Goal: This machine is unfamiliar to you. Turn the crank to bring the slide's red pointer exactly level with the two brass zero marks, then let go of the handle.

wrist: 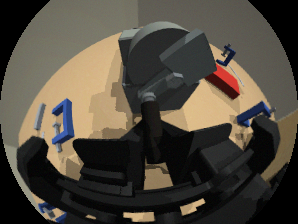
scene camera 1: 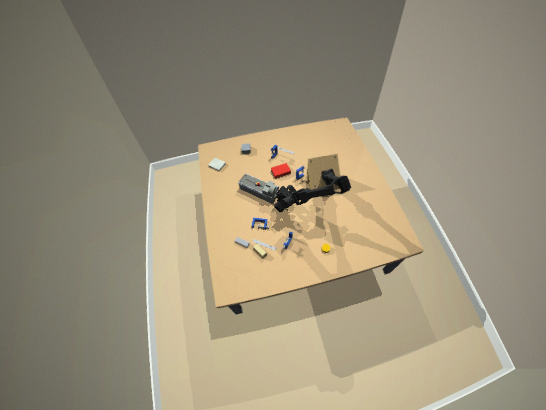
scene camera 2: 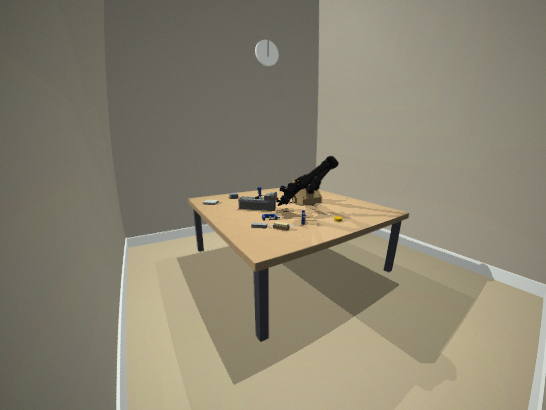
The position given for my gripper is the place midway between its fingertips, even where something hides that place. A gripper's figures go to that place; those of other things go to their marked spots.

Scene:
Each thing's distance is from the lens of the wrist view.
my gripper (wrist: 149, 121): 10 cm
grey slide machine (wrist: 141, 48): 6 cm

